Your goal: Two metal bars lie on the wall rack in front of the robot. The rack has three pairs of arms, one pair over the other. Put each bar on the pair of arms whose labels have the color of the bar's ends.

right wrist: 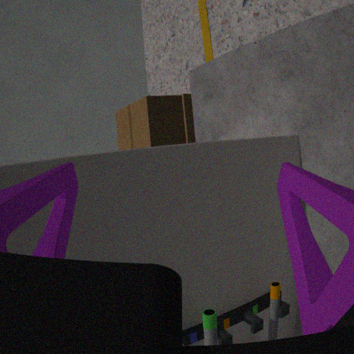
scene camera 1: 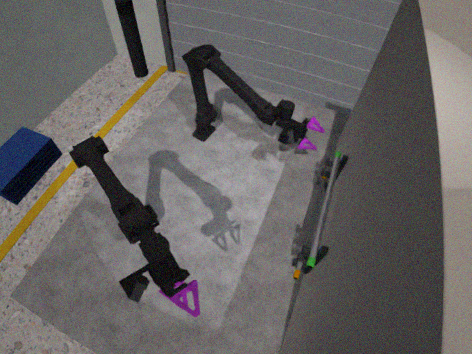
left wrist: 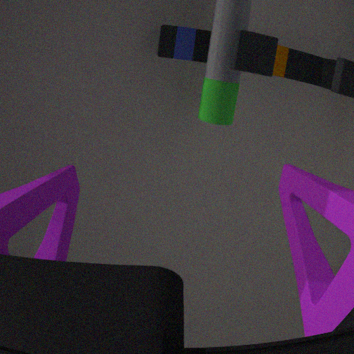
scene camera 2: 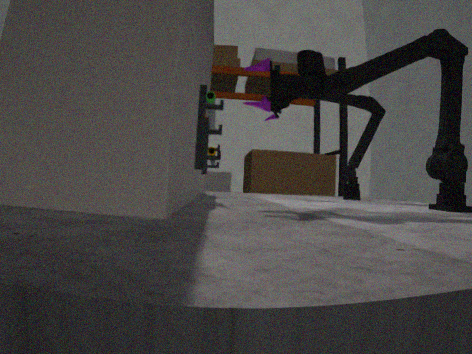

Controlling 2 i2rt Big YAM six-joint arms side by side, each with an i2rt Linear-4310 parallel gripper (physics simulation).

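Places are measured from the left arm's base along level axes (x left, y down, z back), in metres.
Where they show: left gripper, fingertip midpoint: [scene camera 1: 320,140] [scene camera 2: 243,86]; right gripper, fingertip midpoint: [scene camera 1: 191,312] [scene camera 2: 261,113]; left arm's base at its link origin: [scene camera 1: 204,132] [scene camera 2: 450,210]; right arm's base at its link origin: [scene camera 2: 351,199].
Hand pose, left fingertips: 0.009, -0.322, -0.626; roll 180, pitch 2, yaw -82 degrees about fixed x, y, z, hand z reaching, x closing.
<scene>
Things, the pixels of their top centre, and the offset from my left fingertips, as dx, dy, dz.
- green-ended metal bar at its top centre: [scene camera 2: 211,114] [scene camera 1: 327,201] -0.246, +0.019, -0.138
- wall rack at its top centre: [scene camera 2: 212,86] [scene camera 1: 339,155] -0.043, -0.016, -0.098
- orange-ended bar at its top centre: [scene camera 2: 212,156] [scene camera 1: 312,219] -0.255, +0.174, -0.127
The green-ended metal bar [scene camera 1: 326,205] [scene camera 2: 210,97] [left wrist: 227,47] [right wrist: 210,320] rests on the top, blue-labelled arms of the wall rack [scene camera 2: 201,140] [left wrist: 167,42] [right wrist: 241,314]. The orange-ended bar [scene camera 1: 297,274] [scene camera 2: 212,151] [right wrist: 275,291] rests on the bottom, green-labelled arms. The middle arms, labelled orange, hold no bar. My left gripper [scene camera 1: 319,140] [scene camera 2: 245,85] [left wrist: 178,176] is open and empty, near one end of the green-ended bar but apart from it. My right gripper [scene camera 1: 194,306] [scene camera 2: 266,119] [right wrist: 177,173] is open and empty, farther out from the rack's other end.
The rack hangs on a grey wall panel [scene camera 1: 380,225] [scene camera 2: 100,100] [right wrist: 225,200]. A blue box [scene camera 1: 25,162] stands behind the right arm. A brown box [scene camera 2: 290,172] and orange-beamed shelving [scene camera 2: 230,95] stand in the background. Both arms are mounted over a grey floor mat.
</scene>
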